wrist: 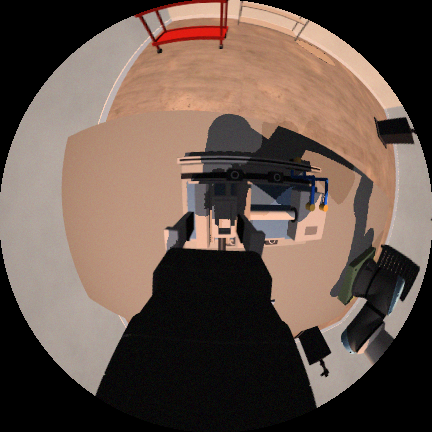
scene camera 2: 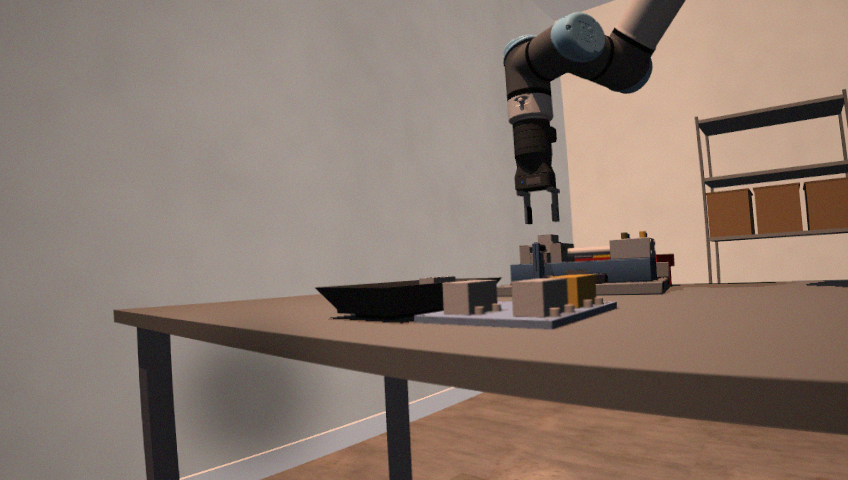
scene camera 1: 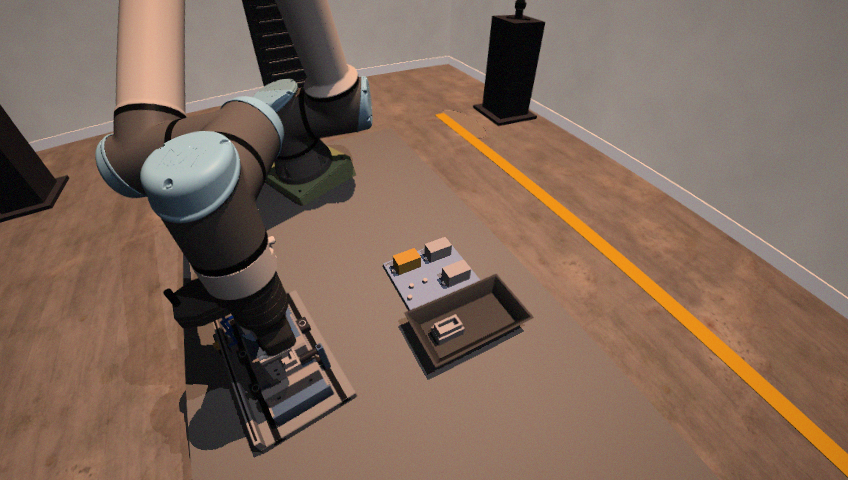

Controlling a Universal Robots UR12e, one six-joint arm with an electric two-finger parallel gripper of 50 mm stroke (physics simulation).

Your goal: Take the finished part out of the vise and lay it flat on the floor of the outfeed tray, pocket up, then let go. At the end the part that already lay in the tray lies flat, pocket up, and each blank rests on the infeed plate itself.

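Seen in the pictures: gripper, fingertip midpoint: [wrist: 214, 221] [scene camera 2: 542, 222] [scene camera 1: 273, 360]; arm's base, origin of the base link: [wrist: 362, 276] [scene camera 1: 304, 164].
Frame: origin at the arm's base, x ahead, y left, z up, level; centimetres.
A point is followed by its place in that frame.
Observation:
My gripper [scene camera 2: 542, 221] @[x 72.6, y -17.0, z 8.4 cm] [wrist: 214, 221] @[x 72.6, y -17.0, z 8.4 cm] is open and empty, pointing straight down above the vise [scene camera 1: 303, 403] @[x 77.4, y -15.3, z -0.5 cm] [scene camera 2: 624, 270] @[x 55.2, y -14.1, z -1.7 cm] [wrist: 309, 217] @[x 56.2, y -19.4, z 3.9 cm]. The finished part [scene camera 1: 289, 358] @[x 70.7, y -15.2, z 4.3 cm] [wrist: 225, 216] @[x 71.1, y -16.8, z 4.4 cm] sits between the vise jaws, partly shadowed, its pocket facing up; in the wrist view it lies between the two fingers, below them. The outfeed tray [scene camera 1: 455, 304] @[x 67.4, y 20.4, z -3.6 cm] [scene camera 2: 380, 302] @[x 67.8, y 31.4, z -3.4 cm] holds another pale part [scene camera 1: 450, 336] @[x 74.5, y 15.3, z -3.0 cm] [scene camera 2: 437, 279] @[x 71.2, y 17.3, z -1.3 cm], which looks flat with its pocket up. An orange blank [scene camera 1: 406, 261] @[x 52.7, y 14.7, z -1.4 cm] [scene camera 2: 581, 289] @[x 49.3, y 17.0, z -2.9 cm] and two grey blanks [scene camera 1: 438, 248] @[x 51.9, y 23.6, z -1.3 cm] [scene camera 1: 456, 273] @[x 61.0, y 23.8, z -1.3 cm] stand on the infeed plate [scene camera 1: 437, 290] @[x 61.2, y 18.9, z -4.9 cm] [scene camera 2: 476, 319] @[x 55.2, y 29.5, z -5.1 cm].
Small pegs [scene camera 1: 411, 286] @[x 58.1, y 13.6, z -4.3 cm] stand on the infeed plate, which adjoins the tray. Blue hooked pipes with yellow ends [wrist: 312, 192] @[x 58.0, y -23.7, z 5.2 cm] rise at one end of the vise. The green arm base [scene camera 1: 321, 184] @[x 10.8, y 3.0, z -2.0 cm] [wrist: 352, 280] @[x 10.7, y 1.0, z -0.6 cm] stands farther back. A red cart [wrist: 190, 34] is beyond the table.

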